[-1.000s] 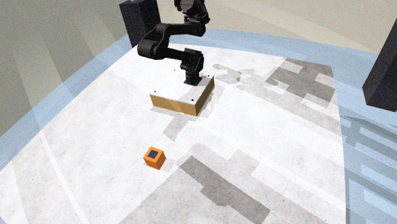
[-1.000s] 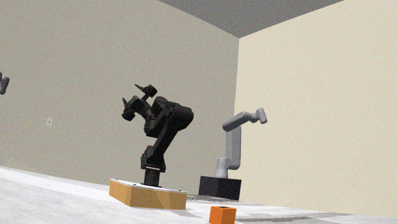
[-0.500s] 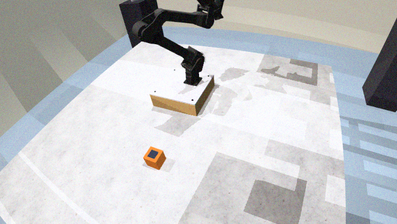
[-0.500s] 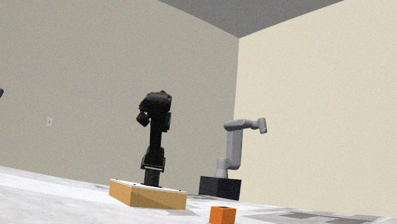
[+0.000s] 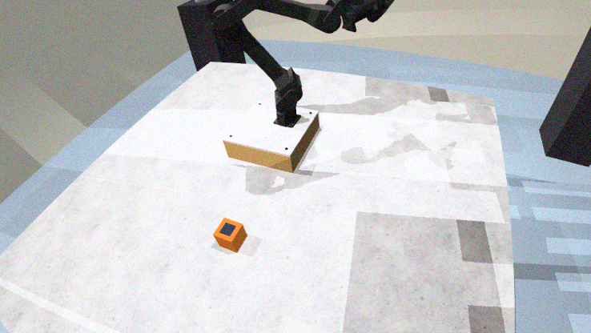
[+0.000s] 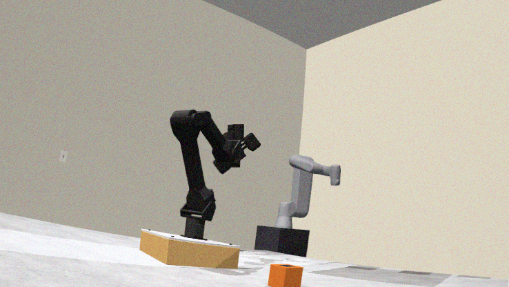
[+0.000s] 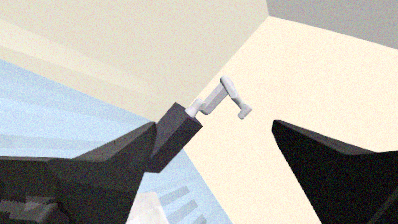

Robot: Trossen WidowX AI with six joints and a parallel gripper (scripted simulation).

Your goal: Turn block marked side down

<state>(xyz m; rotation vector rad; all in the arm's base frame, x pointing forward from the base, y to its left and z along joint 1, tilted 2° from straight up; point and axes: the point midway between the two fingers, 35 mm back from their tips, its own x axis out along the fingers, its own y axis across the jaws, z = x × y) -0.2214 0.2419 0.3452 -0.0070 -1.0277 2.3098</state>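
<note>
Right now the orange block is 64 cm ahead of my gripper tip, 23 cm to the right of it and 37 cm below it.
</note>
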